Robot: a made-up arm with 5 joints.
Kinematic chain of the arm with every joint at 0, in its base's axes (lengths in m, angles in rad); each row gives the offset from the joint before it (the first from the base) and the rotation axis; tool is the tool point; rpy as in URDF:
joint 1: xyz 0 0 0.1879 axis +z
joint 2: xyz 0 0 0 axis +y
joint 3: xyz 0.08 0 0.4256 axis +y
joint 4: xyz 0.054 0 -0.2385 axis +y
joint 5: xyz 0.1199 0 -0.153 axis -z
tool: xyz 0 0 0 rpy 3.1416 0 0
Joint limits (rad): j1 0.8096..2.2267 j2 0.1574..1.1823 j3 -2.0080..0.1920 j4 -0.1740..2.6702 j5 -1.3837..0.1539
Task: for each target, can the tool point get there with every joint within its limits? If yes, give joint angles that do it. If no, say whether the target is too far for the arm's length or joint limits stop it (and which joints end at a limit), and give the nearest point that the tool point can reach.
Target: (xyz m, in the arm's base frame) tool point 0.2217 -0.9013 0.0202
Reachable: no: too far | nearest point 0.0168 -0.0683 0.2940 | short by 0.900 m
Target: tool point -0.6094 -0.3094 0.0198
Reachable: no: joint limits stop it (at a limit: joint 1) | nearest point -0.0771 0.1002 0.0198 | short by 0.672 m
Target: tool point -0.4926 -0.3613 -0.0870
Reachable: no: joint limits stop it (at a limit: joint 1, joint 2) | nearest point -0.0580 0.0754 -0.0154 | short by 0.620 m
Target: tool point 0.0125 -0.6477 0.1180
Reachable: no: joint limits stop it (at a limit: joint 2, joint 3) | nearest point 0.0014 -0.0709 0.2959 | short by 0.604 m
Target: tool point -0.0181 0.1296 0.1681
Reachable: yes | joints 1.7094 0.3289 -0.2509 1.2365 -0.7977
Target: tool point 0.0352 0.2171 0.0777
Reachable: yes | joints 1.4100 0.9911 -0.8166 1.8948 -0.2038
